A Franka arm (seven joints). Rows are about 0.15 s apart.
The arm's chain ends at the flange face. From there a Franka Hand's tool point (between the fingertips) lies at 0.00 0.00 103.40 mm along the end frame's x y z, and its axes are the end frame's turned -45 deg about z.
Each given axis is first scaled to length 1.
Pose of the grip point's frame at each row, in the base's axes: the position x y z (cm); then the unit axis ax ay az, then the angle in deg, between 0 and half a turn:
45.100, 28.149, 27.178, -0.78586, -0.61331, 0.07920, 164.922
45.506, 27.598, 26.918, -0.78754, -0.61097, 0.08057, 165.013
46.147, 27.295, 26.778, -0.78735, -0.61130, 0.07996, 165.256
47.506, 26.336, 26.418, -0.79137, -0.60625, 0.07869, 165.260
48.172, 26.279, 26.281, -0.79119, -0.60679, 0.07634, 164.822
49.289, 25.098, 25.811, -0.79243, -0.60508, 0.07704, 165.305
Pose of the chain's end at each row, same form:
48.015, 27.022, 37.035, -0.95642, -0.26469, 0.12326, 169.538
48.430, 26.493, 36.774, -0.95707, -0.26190, 0.12421, 169.682
49.036, 26.217, 36.647, -0.95713, -0.26231, 0.12284, 169.880
50.368, 25.224, 36.292, -0.95895, -0.25614, 0.12167, 169.828
51.042, 25.078, 36.142, -0.95890, -0.25668, 0.12098, 169.321
52.118, 23.968, 35.692, -0.95955, -0.25468, 0.12001, 169.798

